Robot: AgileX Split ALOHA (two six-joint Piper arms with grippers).
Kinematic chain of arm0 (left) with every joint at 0, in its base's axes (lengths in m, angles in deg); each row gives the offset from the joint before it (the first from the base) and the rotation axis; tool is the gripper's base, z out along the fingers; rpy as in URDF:
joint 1: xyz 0 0 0.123 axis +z
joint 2: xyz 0 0 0 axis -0.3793 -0.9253 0
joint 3: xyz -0.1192 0.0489 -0.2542 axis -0.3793 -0.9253 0
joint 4: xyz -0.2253 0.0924 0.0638 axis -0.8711 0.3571 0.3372
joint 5: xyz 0 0 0 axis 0.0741 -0.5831 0.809
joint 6: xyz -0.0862 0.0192 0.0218 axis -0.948 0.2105 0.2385
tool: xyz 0 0 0 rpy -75.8 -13.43 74.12
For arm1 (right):
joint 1: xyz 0 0 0.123 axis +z
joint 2: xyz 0 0 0 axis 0.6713 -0.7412 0
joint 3: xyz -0.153 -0.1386 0.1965 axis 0.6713 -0.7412 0
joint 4: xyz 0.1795 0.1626 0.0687 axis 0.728 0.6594 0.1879
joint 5: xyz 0 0 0 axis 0.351 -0.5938 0.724
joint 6: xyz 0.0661 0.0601 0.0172 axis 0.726 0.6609 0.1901
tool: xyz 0 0 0 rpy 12.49 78.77 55.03
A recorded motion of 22 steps. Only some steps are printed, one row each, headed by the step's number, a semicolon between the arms.
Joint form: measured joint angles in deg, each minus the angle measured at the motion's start. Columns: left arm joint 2, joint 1, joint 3, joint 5, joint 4, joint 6; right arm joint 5, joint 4, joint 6, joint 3, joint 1, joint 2.
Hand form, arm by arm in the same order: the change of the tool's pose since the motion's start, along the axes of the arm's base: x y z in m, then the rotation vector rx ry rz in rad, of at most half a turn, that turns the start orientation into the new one. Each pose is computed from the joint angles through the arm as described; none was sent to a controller.
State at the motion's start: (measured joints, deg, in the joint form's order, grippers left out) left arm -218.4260 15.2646 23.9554 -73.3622 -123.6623 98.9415; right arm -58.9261 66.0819 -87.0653 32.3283 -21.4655 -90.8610
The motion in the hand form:
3: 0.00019 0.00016 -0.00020 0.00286 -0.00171 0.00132; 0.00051 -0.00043 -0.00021 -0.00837 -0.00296 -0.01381
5: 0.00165 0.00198 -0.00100 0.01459 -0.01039 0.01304; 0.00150 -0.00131 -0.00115 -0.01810 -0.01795 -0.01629
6: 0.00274 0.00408 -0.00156 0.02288 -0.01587 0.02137; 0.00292 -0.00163 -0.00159 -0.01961 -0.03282 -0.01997
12: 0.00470 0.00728 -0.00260 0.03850 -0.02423 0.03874; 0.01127 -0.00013 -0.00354 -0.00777 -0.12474 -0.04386
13: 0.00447 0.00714 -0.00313 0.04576 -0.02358 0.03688; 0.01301 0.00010 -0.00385 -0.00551 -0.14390 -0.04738
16: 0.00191 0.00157 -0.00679 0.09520 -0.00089 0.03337; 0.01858 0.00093 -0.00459 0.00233 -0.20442 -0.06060
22: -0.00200 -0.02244 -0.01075 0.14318 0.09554 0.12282; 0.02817 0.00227 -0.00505 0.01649 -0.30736 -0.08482
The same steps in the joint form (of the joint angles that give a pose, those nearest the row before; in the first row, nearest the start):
3: 0.00 0.00 0.00 0.18 0.10 0.00; 0.27 -0.29 1.00 0.00 -0.02 0.00
5: 0.00 0.13 0.00 1.13 0.40 0.00; 1.17 -1.03 1.53 -0.11 -0.02 0.00
6: 0.00 0.33 0.00 1.71 0.66 0.00; 2.02 -1.27 1.71 -0.11 -0.07 0.00
12: 0.00 0.59 0.00 2.89 1.13 -0.20; 7.50 -1.28 1.94 -0.11 -0.07 0.00
13: 0.00 0.53 0.00 3.03 1.59 -0.40; 8.62 -1.32 1.94 -0.11 -0.07 0.00
16: 0.00 -0.48 0.00 4.14 4.81 -3.36; 12.20 -1.39 1.99 -0.11 -0.07 0.00
22: 0.00 -3.84 0.00 8.17 7.53 -14.39; 18.31 -1.44 2.13 -0.11 -0.07 0.00

